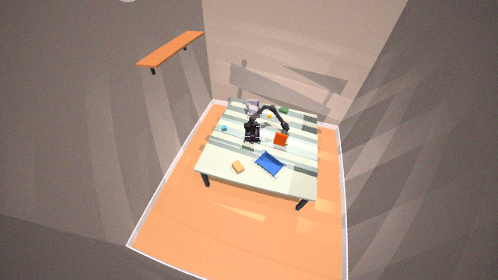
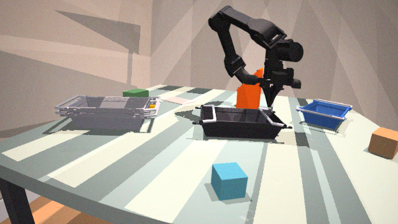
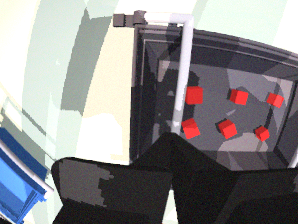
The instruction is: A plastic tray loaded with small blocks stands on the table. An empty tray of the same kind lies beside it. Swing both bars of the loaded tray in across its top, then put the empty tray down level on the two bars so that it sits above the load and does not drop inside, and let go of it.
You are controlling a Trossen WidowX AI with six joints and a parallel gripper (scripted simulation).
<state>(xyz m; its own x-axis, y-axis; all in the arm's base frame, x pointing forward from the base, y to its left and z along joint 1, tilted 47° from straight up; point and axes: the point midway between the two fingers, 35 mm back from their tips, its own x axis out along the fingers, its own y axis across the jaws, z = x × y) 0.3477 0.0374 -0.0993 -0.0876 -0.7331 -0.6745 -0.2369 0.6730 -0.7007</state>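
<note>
Now: the blue tray 270 mm behind my gripper tip, 280 mm to the left of it and 40 mm below it. Round my gripper tip: orange block 40 mm ahead, 410 mm to the left, 60 mm below; green block 300 mm behind, 660 mm to the right, 70 mm below; cyan cube 380 mm ahead, 70 mm to the right, 70 mm below.
</note>
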